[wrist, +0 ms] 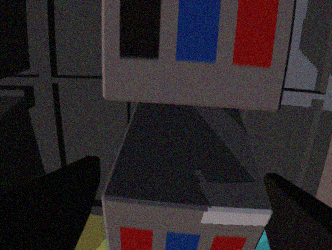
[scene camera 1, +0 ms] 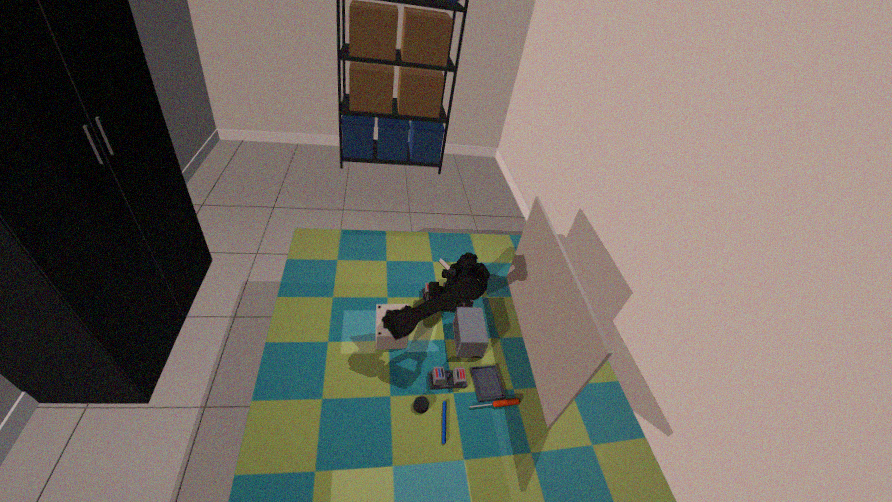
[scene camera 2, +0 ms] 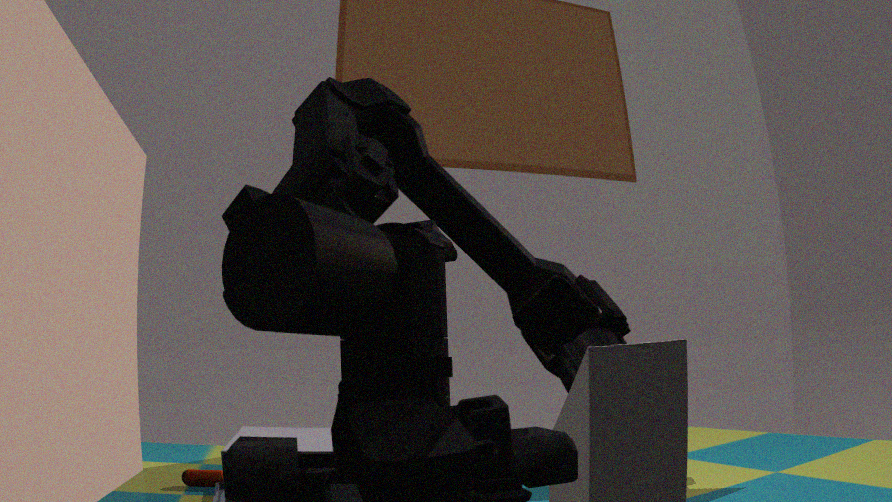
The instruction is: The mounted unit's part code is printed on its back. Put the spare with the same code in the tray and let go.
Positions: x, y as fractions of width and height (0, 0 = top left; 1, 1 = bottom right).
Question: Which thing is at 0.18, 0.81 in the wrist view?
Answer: My gripper.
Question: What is my gripper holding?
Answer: Nothing.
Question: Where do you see a grey box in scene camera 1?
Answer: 0.53, 0.67
